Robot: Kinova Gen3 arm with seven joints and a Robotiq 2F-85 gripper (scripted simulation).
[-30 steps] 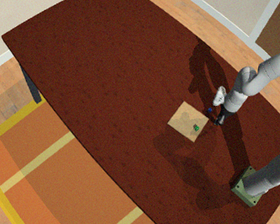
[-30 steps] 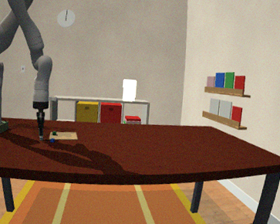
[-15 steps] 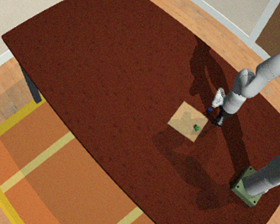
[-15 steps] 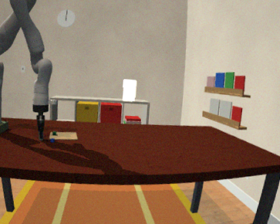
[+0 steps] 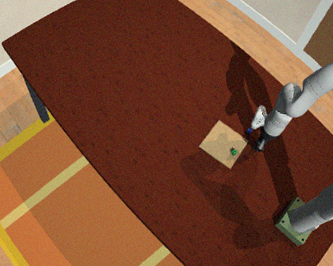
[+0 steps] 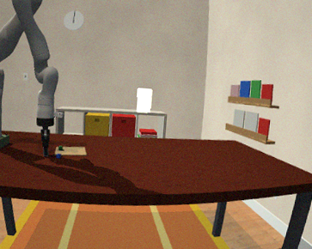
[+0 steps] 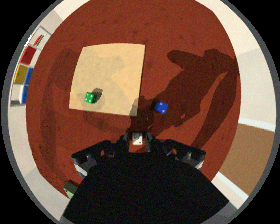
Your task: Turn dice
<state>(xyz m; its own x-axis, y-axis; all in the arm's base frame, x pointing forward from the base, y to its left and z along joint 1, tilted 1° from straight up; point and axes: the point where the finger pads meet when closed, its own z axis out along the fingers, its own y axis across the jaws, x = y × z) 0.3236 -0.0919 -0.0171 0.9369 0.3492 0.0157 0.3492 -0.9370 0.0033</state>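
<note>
My gripper is now 10 mm above the white die. From my hand the other things lie so: green die: 40 mm ahead, 100 mm to the left, 10 mm below; then tan mat: 90 mm ahead, 100 mm to the left, 20 mm below; then blue die: 60 mm ahead, 20 mm to the right, 10 mm below.
</note>
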